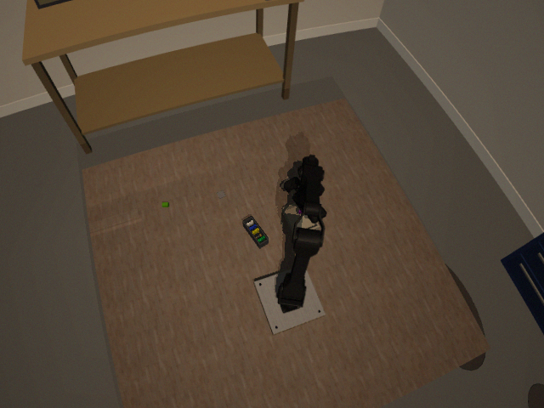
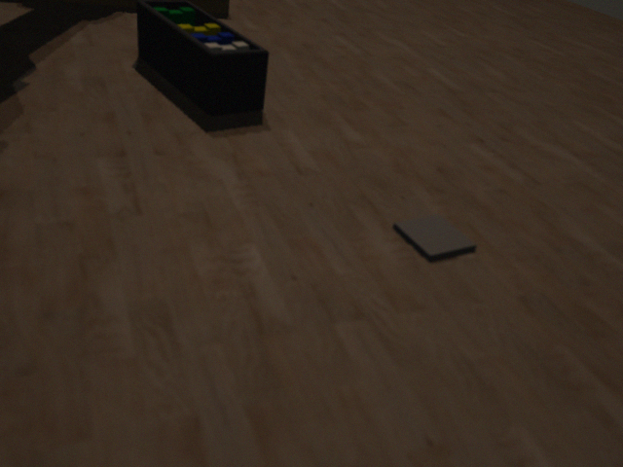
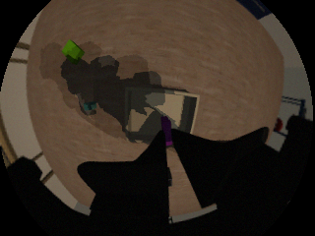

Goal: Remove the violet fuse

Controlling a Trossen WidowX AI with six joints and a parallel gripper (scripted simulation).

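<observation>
Right now my gripper tip is 10 mm above the violet fuse. From my gripper tip the other things lie so: small grey plate (270 mm to the left, 200 mm ahead, 80 mm below); then beige tray (80 mm below).
</observation>
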